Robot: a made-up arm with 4 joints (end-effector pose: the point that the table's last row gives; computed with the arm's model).
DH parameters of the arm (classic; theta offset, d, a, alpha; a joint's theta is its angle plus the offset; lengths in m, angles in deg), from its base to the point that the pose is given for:
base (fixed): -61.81 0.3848 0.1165 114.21
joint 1: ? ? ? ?
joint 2: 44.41 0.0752 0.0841 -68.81
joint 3: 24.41 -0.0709 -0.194 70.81
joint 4: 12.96 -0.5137 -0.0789 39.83
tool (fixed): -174.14 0.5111 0 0
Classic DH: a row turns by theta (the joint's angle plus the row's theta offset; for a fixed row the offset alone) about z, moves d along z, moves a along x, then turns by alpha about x.
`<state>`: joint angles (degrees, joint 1 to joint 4).
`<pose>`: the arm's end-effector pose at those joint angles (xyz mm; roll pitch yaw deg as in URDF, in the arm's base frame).
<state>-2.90 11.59 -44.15 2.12</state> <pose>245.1 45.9 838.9 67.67 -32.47 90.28</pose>
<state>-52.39 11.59 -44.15 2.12</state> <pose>394.5 -163.6 766.2 109.18 -71.64 76.49</pose>
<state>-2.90 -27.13 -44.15 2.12</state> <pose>264.2 289.5 762.5 79.24 1.36 102.62</pose>
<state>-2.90 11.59 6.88 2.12</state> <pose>393.2 -12.5 829.8 79.60 -28.55 34.30</pose>
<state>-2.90 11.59 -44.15 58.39</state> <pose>210.2 -192.3 631.8 136.39 -77.09 10.65</pose>
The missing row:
joint 1: 45.68 -0.2223 -0.077 118.75
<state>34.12 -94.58 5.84 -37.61</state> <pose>501.5 163.9 -3.5 -89.84 46.57 -80.72</pose>
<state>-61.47 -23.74 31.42 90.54</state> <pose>162.8 -84.6 561.1 155.31 -35.59 -54.02</pose>
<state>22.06 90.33 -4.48 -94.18</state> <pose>385.8 -30.3 864.4 74.16 -6.47 59.18</pose>
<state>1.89 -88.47 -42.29 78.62</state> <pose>320.3 178.1 661.7 87.09 -2.82 78.62</pose>
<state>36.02 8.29 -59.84 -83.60</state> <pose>122.8 432.0 310.3 147.68 81.92 -172.91</pose>
